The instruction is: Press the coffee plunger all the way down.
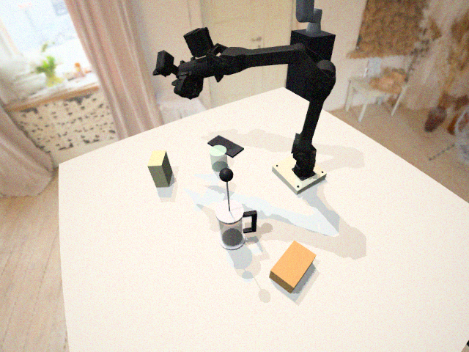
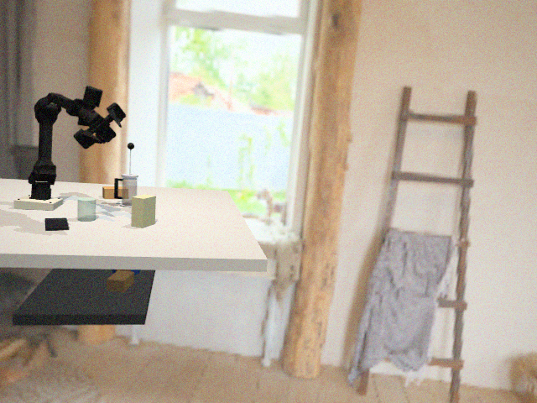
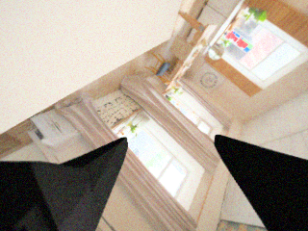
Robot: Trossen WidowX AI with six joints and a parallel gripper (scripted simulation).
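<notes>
The glass coffee press is 50 mm behind my gripper tip, 450 mm to the left of it and 200 mm below it. Round my gripper tip: pale yellow-green block: 100 mm ahead, 100 mm to the left, 280 mm below.
</notes>
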